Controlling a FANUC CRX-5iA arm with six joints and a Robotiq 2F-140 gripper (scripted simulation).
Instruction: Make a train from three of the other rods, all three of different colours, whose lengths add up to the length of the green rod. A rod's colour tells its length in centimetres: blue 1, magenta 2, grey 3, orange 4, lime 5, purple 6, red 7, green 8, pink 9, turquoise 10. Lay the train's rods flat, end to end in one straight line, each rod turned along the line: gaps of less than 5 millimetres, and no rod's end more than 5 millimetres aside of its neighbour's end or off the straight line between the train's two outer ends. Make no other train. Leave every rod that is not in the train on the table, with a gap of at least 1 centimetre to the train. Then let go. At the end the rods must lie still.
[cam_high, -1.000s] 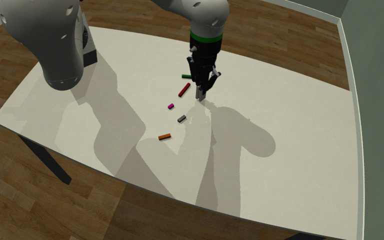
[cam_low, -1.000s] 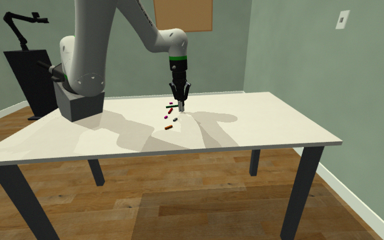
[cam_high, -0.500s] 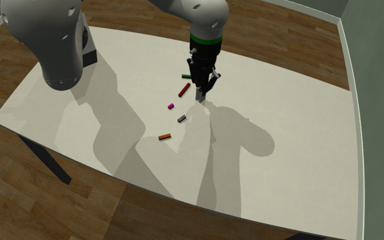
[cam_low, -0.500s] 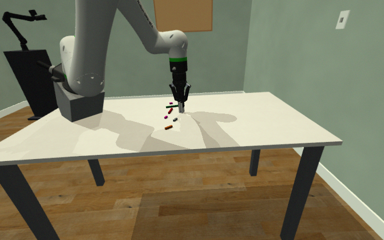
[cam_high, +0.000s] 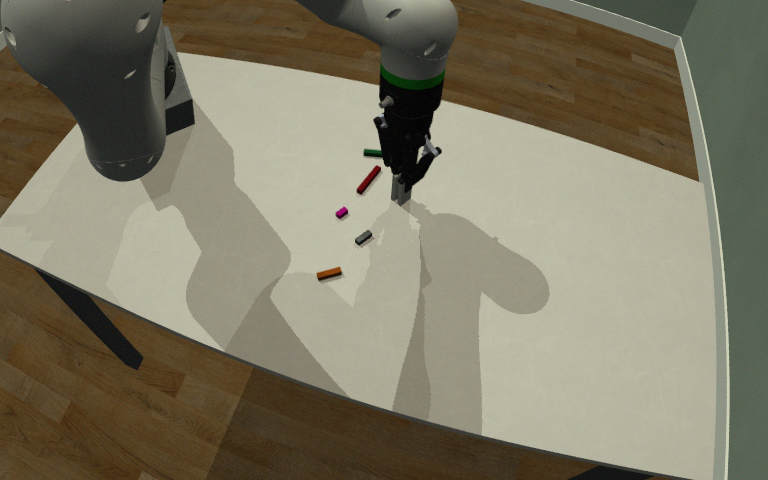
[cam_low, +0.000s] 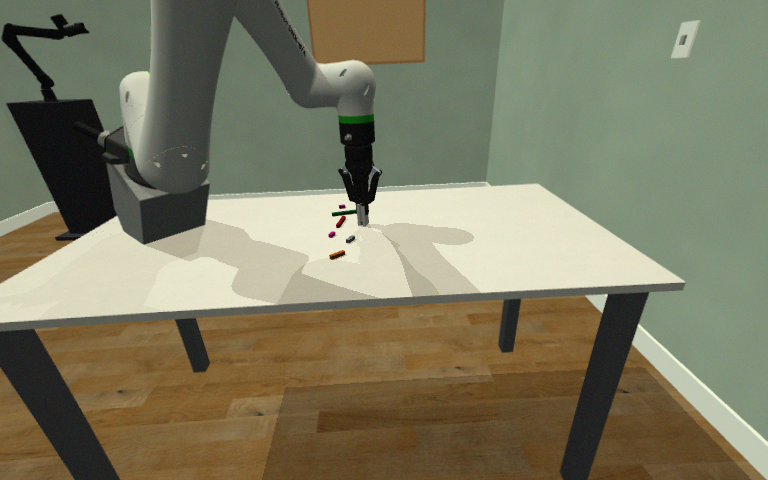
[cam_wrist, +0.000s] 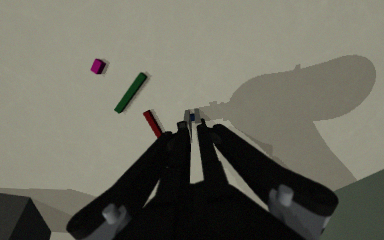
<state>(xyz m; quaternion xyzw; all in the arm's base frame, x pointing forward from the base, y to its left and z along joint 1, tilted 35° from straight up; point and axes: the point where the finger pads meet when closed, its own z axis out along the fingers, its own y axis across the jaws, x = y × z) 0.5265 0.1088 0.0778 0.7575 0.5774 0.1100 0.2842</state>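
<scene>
Now: the small blue rod 3 cm below my hand. Also, from my hand: grey rod (2 cm behind, 11 cm to the right, 3 cm below); green rod (7 cm behind, 9 cm to the left, 3 cm below); red rod (7 cm behind, 1 cm to the left, 3 cm below).
</scene>
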